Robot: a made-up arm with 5 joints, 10 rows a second.
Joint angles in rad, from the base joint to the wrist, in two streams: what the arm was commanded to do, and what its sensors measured. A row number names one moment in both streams.
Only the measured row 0 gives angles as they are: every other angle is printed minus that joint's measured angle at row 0.
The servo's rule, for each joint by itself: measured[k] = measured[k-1] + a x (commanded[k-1-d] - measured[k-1]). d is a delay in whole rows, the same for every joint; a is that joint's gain. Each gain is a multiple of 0.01, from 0.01 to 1. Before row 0 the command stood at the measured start. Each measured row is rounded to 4 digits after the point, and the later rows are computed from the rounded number. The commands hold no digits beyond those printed.
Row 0, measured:
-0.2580, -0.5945, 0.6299, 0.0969, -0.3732
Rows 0 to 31, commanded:
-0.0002, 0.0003, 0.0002, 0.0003, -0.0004
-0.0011, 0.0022, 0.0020, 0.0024, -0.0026
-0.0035, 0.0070, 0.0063, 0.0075, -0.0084
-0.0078, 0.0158, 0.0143, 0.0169, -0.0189
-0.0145, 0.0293, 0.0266, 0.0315, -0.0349
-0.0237, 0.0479, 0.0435, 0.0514, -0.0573
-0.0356, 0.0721, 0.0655, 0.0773, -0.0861
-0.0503, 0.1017, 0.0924, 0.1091, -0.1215
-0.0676, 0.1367, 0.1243, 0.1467, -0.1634
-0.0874, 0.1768, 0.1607, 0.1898, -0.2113
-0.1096, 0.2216, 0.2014, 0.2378, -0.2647
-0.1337, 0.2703, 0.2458, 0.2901, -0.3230
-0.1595, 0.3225, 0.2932, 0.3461, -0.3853
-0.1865, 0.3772, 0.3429, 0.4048, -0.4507
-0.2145, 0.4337, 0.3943, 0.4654, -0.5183
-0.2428, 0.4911, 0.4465, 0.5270, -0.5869
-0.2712, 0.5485, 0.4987, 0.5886, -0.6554
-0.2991, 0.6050, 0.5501, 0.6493, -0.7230
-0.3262, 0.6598, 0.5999, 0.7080, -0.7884
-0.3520, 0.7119, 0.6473, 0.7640, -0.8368
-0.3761, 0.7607, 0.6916, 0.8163, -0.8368
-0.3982, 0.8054, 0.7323, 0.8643, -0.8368
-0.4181, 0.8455, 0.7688, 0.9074, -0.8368
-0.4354, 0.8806, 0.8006, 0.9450, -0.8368
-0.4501, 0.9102, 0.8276, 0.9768, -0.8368
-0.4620, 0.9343, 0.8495, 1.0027, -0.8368
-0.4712, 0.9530, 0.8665, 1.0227, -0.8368
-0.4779, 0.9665, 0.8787, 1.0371, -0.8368
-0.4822, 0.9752, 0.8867, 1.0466, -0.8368
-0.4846, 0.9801, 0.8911, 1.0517, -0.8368
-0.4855, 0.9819, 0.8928, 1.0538, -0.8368
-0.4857, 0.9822, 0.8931, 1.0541, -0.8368
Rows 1 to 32, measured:
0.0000, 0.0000, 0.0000, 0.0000, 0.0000
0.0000, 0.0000, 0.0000, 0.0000, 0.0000
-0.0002, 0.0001, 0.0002, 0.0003, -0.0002
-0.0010, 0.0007, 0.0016, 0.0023, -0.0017
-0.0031, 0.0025, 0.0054, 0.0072, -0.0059
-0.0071, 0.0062, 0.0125, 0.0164, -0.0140
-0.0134, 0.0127, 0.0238, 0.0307, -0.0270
-0.0222, 0.0226, 0.0396, 0.0504, -0.0458
-0.0336, 0.0365, 0.0603, 0.0760, -0.0708
-0.0478, 0.0548, 0.0860, 0.1074, -0.1022
-0.0646, 0.0777, 0.1166, 0.1447, -0.1401
-0.0840, 0.1054, 0.1519, 0.1875, -0.1842
-0.1058, 0.1379, 0.1915, 0.2353, -0.2341
-0.1295, 0.1750, 0.2349, 0.2874, -0.2892
-0.1550, 0.2163, 0.2815, 0.3432, -0.3488
-0.1818, 0.2614, 0.3306, 0.4017, -0.4120
-0.2096, 0.3096, 0.3816, 0.4622, -0.4779
-0.2378, 0.3604, 0.4335, 0.5238, -0.5455
-0.2662, 0.4131, 0.4857, 0.5854, -0.6136
-0.2942, 0.4668, 0.5372, 0.6461, -0.6814
-0.3214, 0.5208, 0.5874, 0.7049, -0.7477
-0.3474, 0.5743, 0.6353, 0.7610, -0.8029
-0.3718, 0.6265, 0.6803, 0.8135, -0.8239
-0.3942, 0.6766, 0.7219, 0.8618, -0.8319
-0.4145, 0.7239, 0.7594, 0.9051, -0.8349
-0.4323, 0.7678, 0.7924, 0.9430, -0.8361
-0.4474, 0.8077, 0.8206, 0.9751, -0.8365
-0.4598, 0.8431, 0.8437, 1.0013, -0.8367
-0.4695, 0.8739, 0.8619, 1.0216, -0.8368
-0.4766, 0.8998, 0.8753, 1.0363, -0.8368
-0.4814, 0.9209, 0.8844, 1.0461, -0.8368
-0.4841, 0.9375, 0.8898, 1.0514, -0.8368
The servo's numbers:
d 2
a 0.85 0.28 0.80 0.95 0.62

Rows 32 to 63, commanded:
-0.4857, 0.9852, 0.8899, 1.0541, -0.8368
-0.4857, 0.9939, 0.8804, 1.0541, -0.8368
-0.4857, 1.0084, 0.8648, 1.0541, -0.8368
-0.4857, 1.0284, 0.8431, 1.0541, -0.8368
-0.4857, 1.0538, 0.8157, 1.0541, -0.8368
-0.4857, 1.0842, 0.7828, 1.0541, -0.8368
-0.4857, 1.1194, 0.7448, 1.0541, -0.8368
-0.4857, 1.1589, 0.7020, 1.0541, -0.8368
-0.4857, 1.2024, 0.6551, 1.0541, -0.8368
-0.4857, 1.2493, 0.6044, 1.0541, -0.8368
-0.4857, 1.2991, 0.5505, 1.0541, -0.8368
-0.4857, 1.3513, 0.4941, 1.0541, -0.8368
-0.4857, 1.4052, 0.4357, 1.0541, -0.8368
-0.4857, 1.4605, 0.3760, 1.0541, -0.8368
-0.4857, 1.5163, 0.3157, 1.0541, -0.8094
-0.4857, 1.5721, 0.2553, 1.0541, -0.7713
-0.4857, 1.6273, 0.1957, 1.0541, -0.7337
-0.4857, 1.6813, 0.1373, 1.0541, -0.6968
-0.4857, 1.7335, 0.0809, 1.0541, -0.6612
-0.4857, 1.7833, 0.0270, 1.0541, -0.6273
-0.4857, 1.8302, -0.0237, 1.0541, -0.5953
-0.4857, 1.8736, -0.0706, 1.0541, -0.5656
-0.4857, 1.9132, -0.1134, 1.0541, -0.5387
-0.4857, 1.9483, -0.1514, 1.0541, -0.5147
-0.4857, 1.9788, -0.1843, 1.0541, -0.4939
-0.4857, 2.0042, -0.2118, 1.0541, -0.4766
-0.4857, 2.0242, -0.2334, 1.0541, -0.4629
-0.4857, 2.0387, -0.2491, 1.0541, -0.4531
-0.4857, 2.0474, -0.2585, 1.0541, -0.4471
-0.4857, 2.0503, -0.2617, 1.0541, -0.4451
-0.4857, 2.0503, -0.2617, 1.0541, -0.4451
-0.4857, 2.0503, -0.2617, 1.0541, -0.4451
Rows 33 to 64, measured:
-0.4853, 0.9499, 0.8922, 1.0537, -0.8368
-0.4856, 0.9589, 0.8929, 1.0541, -0.8368
-0.4857, 0.9663, 0.8905, 1.0541, -0.8368
-0.4857, 0.9740, 0.8824, 1.0541, -0.8368
-0.4857, 0.9836, 0.8683, 1.0541, -0.8368
-0.4857, 0.9961, 0.8481, 1.0541, -0.8368
-0.4857, 1.0123, 0.8222, 1.0541, -0.8368
-0.4857, 1.0324, 0.7907, 1.0541, -0.8368
-0.4857, 1.0568, 0.7540, 1.0541, -0.8368
-0.4857, 1.0854, 0.7124, 1.0541, -0.8368
-0.4857, 1.1182, 0.6666, 1.0541, -0.8368
-0.4857, 1.1549, 0.6168, 1.0541, -0.8368
-0.4857, 1.1953, 0.5638, 1.0541, -0.8368
-0.4857, 1.2390, 0.5080, 1.0541, -0.8368
-0.4857, 1.2855, 0.4502, 1.0541, -0.8368
-0.4857, 1.3345, 0.3908, 1.0541, -0.8368
-0.4857, 1.3854, 0.3307, 1.0541, -0.8198
-0.4857, 1.4377, 0.2704, 1.0541, -0.7897
-0.4857, 1.4908, 0.2106, 1.0541, -0.7550
-0.4857, 1.5441, 0.1520, 1.0541, -0.7189
-0.4857, 1.5971, 0.0951, 1.0541, -0.6831
-0.4857, 1.6492, 0.0406, 1.0541, -0.6485
-0.4857, 1.6999, -0.0108, 1.0541, -0.6155
-0.4857, 1.7485, -0.0586, 1.0541, -0.5846
-0.4857, 1.7946, -0.1024, 1.0541, -0.5561
-0.4857, 1.8376, -0.1416, 1.0541, -0.5304
-0.4857, 1.8771, -0.1758, 1.0541, -0.5078
-0.4857, 1.9127, -0.2046, 1.0541, -0.4885
-0.4857, 1.9439, -0.2276, 1.0541, -0.4726
-0.4857, 1.9704, -0.2448, 1.0541, -0.4605
-0.4857, 1.9920, -0.2558, 1.0541, -0.4522
-0.4857, 2.0083, -0.2605, 1.0541, -0.4478

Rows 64 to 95, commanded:
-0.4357, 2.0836, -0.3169, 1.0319, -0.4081
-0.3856, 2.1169, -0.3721, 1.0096, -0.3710
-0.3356, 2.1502, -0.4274, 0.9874, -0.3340
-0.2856, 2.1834, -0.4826, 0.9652, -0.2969
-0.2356, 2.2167, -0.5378, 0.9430, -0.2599
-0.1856, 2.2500, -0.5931, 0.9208, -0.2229
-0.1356, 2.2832, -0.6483, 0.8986, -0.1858
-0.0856, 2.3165, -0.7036, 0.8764, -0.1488
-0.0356, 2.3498, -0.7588, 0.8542, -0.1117
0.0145, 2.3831, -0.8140, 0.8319, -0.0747
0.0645, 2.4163, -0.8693, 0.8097, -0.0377
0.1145, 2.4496, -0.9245, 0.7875, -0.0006
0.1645, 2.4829, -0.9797, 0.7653, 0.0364
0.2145, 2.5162, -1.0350, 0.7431, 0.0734
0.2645, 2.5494, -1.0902, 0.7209, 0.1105
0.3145, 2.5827, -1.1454, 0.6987, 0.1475
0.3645, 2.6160, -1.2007, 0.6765, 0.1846
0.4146, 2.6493, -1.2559, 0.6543, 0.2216
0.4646, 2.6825, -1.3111, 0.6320, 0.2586
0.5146, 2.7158, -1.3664, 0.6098, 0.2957
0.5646, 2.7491, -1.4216, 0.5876, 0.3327
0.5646, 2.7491, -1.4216, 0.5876, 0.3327
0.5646, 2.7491, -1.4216, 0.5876, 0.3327
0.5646, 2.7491, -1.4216, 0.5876, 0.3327
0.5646, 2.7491, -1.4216, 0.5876, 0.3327
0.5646, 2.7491, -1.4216, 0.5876, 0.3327
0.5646, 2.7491, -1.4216, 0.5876, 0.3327
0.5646, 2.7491, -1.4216, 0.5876, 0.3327
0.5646, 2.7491, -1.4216, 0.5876, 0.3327
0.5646, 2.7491, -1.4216, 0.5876, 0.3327
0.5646, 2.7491, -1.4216, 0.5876, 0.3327
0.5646, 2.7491, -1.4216, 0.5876, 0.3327
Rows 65 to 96, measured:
-0.4857, 2.0201, -0.2615, 1.0541, -0.4461
-0.4857, 2.0286, -0.2617, 1.0541, -0.4455
-0.4432, 2.0440, -0.3059, 1.0330, -0.4223
-0.3942, 2.0644, -0.3589, 1.0108, -0.3905
-0.3444, 2.0884, -0.4137, 0.9886, -0.3555
-0.2944, 2.1150, -0.4688, 0.9664, -0.3192
-0.2444, 2.1435, -0.5240, 0.9442, -0.2824
-0.1944, 2.1733, -0.5793, 0.9220, -0.2455
-0.1444, 2.2041, -0.6345, 0.8998, -0.2085
-0.0944, 2.2356, -0.6898, 0.8776, -0.1715
-0.0444, 2.2676, -0.7450, 0.8554, -0.1344
0.0057, 2.2999, -0.8002, 0.8331, -0.0974
0.0557, 2.3325, -0.8555, 0.8109, -0.0604
0.1057, 2.3653, -0.9107, 0.7887, -0.0233
0.1557, 2.3982, -0.9659, 0.7665, 0.0137
0.2057, 2.4312, -1.0212, 0.7443, 0.0507
0.2557, 2.4643, -1.0764, 0.7221, 0.0878
0.3057, 2.4975, -1.1316, 0.6999, 0.1248
0.3557, 2.5307, -1.1869, 0.6777, 0.1619
0.4058, 2.5639, -1.2421, 0.6555, 0.1989
0.4558, 2.5971, -1.2973, 0.6332, 0.2359
0.5058, 2.6303, -1.3526, 0.6110, 0.2730
0.5558, 2.6636, -1.4078, 0.5888, 0.3100
0.5633, 2.6875, -1.4188, 0.5877, 0.3241
0.5644, 2.7047, -1.4210, 0.5876, 0.3294
0.5646, 2.7171, -1.4215, 0.5876, 0.3314
0.5646, 2.7261, -1.4216, 0.5876, 0.3322
0.5646, 2.7325, -1.4216, 0.5876, 0.3325
0.5646, 2.7371, -1.4216, 0.5876, 0.3326
0.5646, 2.7405, -1.4216, 0.5876, 0.3327
0.5646, 2.7429, -1.4216, 0.5876, 0.3327
0.5646, 2.7446, -1.4216, 0.5876, 0.3327

